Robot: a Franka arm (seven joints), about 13 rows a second.
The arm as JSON. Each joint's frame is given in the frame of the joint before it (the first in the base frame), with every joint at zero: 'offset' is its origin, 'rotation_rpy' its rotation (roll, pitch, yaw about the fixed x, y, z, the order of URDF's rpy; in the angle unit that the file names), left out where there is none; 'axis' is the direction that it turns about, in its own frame. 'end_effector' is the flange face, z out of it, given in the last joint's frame.
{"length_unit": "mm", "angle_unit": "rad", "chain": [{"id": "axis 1", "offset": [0.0, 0.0, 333.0], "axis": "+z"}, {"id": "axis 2", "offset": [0.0, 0.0, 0.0], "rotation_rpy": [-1.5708, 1.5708, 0.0], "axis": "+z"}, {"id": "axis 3", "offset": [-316.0, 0.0, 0.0], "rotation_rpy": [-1.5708, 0.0, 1.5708], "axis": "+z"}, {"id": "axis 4", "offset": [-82.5, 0.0, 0.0], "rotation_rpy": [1.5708, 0.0, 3.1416], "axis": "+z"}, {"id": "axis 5", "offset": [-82.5, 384.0, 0.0], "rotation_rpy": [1.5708, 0.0, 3.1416], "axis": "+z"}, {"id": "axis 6", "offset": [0.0, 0.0, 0.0], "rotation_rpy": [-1.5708, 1.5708, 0.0], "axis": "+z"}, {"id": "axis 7", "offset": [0.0, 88.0, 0.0], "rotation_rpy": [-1.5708, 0.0, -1.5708], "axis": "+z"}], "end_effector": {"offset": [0.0, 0.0, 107.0], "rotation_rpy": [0.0, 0.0, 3.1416]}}
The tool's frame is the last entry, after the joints.
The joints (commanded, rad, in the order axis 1, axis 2, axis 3, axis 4, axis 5, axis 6, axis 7), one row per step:
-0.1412 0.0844 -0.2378 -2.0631 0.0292 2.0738 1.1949
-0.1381 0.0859 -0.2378 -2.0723 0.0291 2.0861 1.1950
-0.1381 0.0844 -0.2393 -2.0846 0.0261 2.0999 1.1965
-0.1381 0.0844 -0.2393 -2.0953 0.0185 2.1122 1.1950
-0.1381 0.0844 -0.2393 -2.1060 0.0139 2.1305 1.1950
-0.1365 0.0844 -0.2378 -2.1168 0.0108 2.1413 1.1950
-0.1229 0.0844 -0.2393 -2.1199 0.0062 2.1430 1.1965
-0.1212 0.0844 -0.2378 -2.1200 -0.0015 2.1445 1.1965
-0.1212 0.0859 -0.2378 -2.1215 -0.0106 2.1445 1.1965
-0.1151 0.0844 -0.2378 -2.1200 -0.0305 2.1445 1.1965
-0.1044 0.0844 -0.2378 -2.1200 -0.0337 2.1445 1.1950
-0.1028 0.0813 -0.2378 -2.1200 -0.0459 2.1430 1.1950
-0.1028 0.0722 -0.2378 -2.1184 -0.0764 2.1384 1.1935
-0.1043 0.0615 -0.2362 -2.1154 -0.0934 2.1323 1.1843
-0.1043 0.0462 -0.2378 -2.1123 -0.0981 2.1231 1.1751
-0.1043 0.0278 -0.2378 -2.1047 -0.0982 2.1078 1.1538
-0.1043 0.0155 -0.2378 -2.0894 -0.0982 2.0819 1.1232
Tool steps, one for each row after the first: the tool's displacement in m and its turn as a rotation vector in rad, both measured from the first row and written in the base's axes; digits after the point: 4 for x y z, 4 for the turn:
-0.0002 0.0018 -0.0039 -0.0012 -0.0013 0.0028
-0.0022 0.0014 -0.0075 -0.0047 -0.0031 0.0012
-0.0037 0.0015 -0.0112 -0.0111 -0.0022 0.0068
-0.0045 0.0015 -0.0145 -0.0176 -0.0077 0.0093
-0.0056 0.0035 -0.0184 -0.0198 -0.0068 0.0142
-0.0039 0.0097 -0.0196 -0.0229 -0.0042 0.0275
-0.0033 0.0110 -0.0195 -0.0290 -0.0032 0.0353
-0.0037 0.0108 -0.0210 -0.0351 0.0024 0.0407
-0.0025 0.0130 -0.0195 -0.0507 0.0053 0.0586
-0.0006 0.0184 -0.0195 -0.0530 0.0059 0.0727
-0.0007 0.0188 -0.0179 -0.0621 0.0078 0.0815
-0.0015 0.0176 -0.0127 -0.0853 0.0106 0.1004
-0.0021 0.0169 -0.0061 -0.0982 0.0082 0.1188
-0.0036 0.0159 0.0027 -0.1018 0.0006 0.1278
-0.0046 0.0158 0.0146 -0.1014 -0.0096 0.1473
-0.0048 0.0153 0.0259 -0.0988 -0.0108 0.1755

